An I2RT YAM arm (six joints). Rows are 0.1 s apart.
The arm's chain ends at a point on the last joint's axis. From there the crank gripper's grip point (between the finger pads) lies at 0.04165 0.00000 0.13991 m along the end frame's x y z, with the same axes.
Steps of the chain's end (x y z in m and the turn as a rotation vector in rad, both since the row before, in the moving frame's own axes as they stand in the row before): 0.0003, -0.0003, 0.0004, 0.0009, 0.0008, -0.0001; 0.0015, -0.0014, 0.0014, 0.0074, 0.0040, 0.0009; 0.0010, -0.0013, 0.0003, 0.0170, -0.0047, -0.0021; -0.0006, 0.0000, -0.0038, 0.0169, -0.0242, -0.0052; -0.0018, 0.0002, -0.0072, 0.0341, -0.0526, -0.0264; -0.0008, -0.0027, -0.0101, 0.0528, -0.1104, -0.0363; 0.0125, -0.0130, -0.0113, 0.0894, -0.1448, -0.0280
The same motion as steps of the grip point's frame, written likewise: 0.0004, -0.0004, 0.0004, 0.0009, 0.0008, -0.0001; 0.0021, -0.0024, 0.0012, 0.0074, 0.0040, 0.0009; 0.0003, -0.0038, 0.0005, 0.0170, -0.0047, -0.0021; -0.0040, -0.0026, -0.0029, 0.0169, -0.0242, -0.0052; -0.0093, -0.0056, -0.0053, 0.0341, -0.0526, -0.0264; -0.0166, -0.0114, -0.0066, 0.0528, -0.1104, -0.0363; -0.0083, -0.0266, -0.0074, 0.0894, -0.1448, -0.0280
